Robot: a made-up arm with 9 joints.
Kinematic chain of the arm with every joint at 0, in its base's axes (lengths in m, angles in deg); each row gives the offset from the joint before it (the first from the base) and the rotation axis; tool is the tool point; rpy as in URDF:
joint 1: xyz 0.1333 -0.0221 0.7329 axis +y
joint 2: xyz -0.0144 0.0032 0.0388 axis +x
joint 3: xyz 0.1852 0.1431 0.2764 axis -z
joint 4: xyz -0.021 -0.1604 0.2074 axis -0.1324 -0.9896 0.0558
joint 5: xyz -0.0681 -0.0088 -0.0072 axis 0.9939 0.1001 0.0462
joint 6: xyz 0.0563 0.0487 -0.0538 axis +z
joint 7: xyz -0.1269 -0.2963 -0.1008 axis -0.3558 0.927 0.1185
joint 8: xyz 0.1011 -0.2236 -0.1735 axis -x
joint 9: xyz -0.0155 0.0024 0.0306 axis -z
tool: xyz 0.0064 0.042 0.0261 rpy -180 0 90
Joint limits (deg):
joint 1: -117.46..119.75
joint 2: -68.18..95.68
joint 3: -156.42..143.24
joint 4: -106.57..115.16
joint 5: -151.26..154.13
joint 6: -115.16..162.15
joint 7: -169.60..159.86
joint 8: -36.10..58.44
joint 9: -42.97..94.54
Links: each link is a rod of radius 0.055 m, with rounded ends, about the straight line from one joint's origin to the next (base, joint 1, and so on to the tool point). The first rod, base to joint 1, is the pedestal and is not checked.
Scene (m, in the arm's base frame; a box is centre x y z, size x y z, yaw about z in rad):
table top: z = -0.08
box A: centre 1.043 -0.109 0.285 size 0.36 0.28 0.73 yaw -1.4
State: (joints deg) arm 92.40 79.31 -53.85 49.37 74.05 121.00 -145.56 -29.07 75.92
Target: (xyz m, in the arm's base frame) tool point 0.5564 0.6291 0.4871
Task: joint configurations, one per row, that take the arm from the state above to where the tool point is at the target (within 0.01 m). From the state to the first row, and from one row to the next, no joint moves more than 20 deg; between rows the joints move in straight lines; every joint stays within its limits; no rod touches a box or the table.
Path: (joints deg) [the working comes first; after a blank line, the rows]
Joints at the target: 91.43 0.47 -84.98 2.22 72.92 81.41 -152.30 -28.39 75.09
Straight joint move there: touches box A.

1: 86.43 81.72 -48.61 38.59 81.00 103.25 -139.94 -30.24 75.22
2: 80.46 84.14 -43.37 27.82 87.94 85.49 -134.32 -31.41 74.53
3: 74.49 86.55 -38.12 17.04 94.89 67.74 -128.69 -32.58 73.83
4: 68.53 88.97 -32.88 6.27 101.84 49.98 -123.07 -33.76 73.14
5: 62.56 91.38 -27.64 -4.51 108.79 32.23 -117.45 -34.93 72.44
6: 56.59 93.80 -22.40 -15.29 115.73 14.48 -111.83 -36.10 71.75
7: 63.56 75.13 -34.91 -11.79 107.17 27.86 -119.92 -34.56 72.41
8: 70.53 56.46 -47.43 -8.28 98.61 41.25 -128.02 -33.02 73.08
9: 77.49 37.80 -59.95 -4.78 90.04 54.64 -136.11 -31.47 73.75
10: 84.46 19.13 -72.46 -1.28 81.48 68.02 -144.21 -29.93 74.42
11: 91.43 0.47 -84.98 2.22 72.92 81.41 -152.30 -28.39 75.09

